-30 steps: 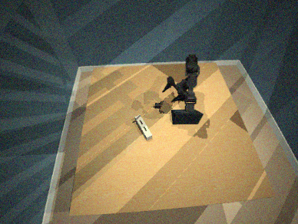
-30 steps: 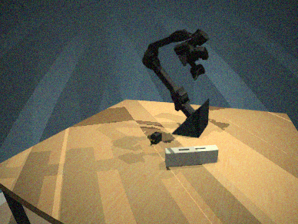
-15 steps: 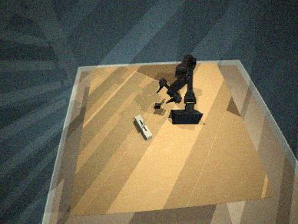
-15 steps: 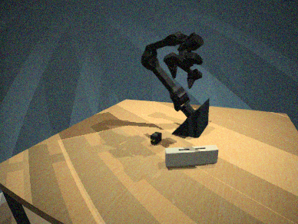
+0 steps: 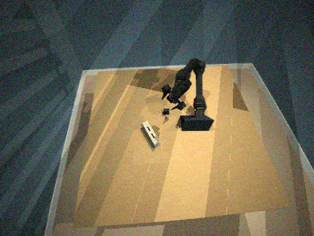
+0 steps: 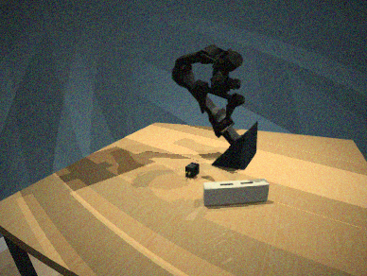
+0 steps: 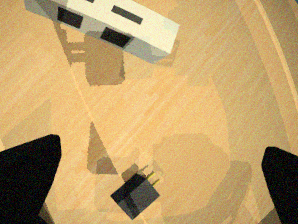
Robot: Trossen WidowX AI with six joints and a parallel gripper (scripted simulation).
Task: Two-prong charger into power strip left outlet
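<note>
The black two-prong charger lies 21 cm below my gripper tip and 10 cm to the right of it.
</note>
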